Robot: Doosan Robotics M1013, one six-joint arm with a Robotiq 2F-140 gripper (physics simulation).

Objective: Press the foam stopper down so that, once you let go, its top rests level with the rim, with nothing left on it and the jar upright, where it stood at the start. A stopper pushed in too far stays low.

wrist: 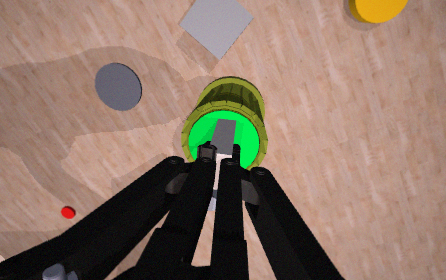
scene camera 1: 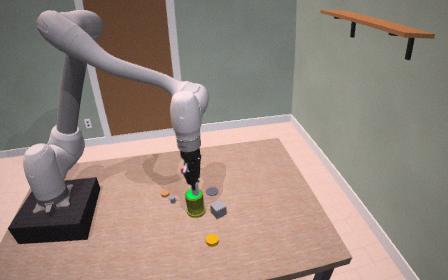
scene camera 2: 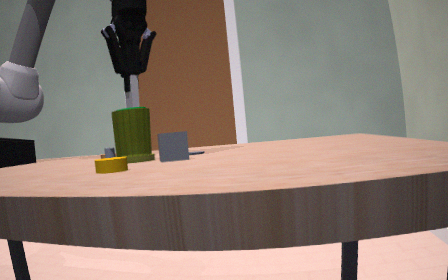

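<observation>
The olive-green jar stands upright on the table. The foam stopper, bright green on top, sits in its mouth. In scene camera 2 a thin green line of the stopper shows at the rim, about level with it; the exact height is hard to tell. My gripper is shut and empty, pointing down. Its fingertips are at the stopper's top, seemingly touching it near the middle, and hide part of the surface.
A grey cube and dark grey disc lie near the jar. A yellow disc, orange disc, small grey cylinder and red disc are also in view.
</observation>
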